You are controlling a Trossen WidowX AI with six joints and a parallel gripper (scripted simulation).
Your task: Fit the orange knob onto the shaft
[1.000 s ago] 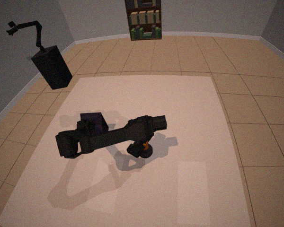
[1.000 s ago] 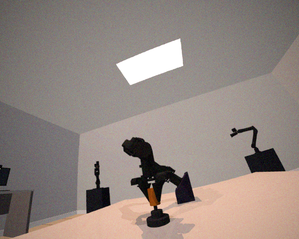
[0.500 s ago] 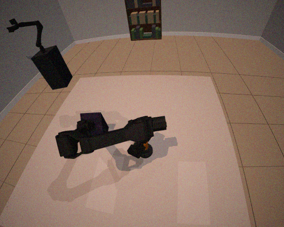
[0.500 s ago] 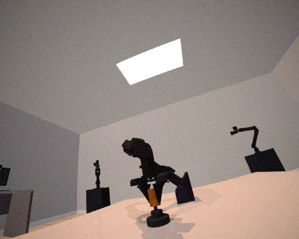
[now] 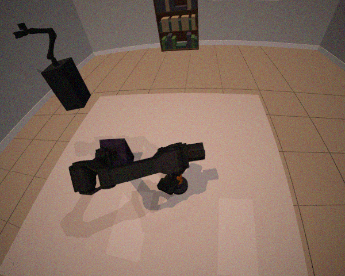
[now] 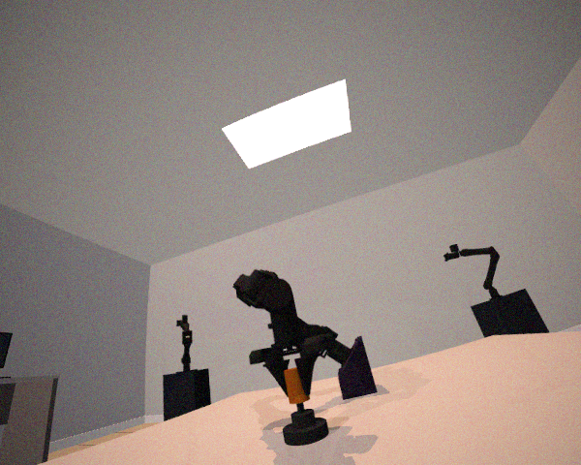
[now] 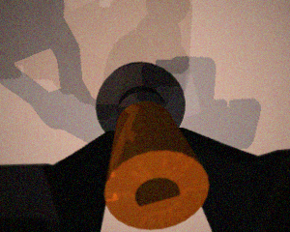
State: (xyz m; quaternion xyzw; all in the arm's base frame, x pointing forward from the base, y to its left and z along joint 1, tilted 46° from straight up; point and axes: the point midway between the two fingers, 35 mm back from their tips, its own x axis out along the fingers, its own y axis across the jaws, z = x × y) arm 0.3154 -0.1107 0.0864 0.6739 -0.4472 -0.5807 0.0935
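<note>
The orange knob lies 2 cm above my gripper tip. Round my gripper tip: round pedestal 4 cm below.
</note>
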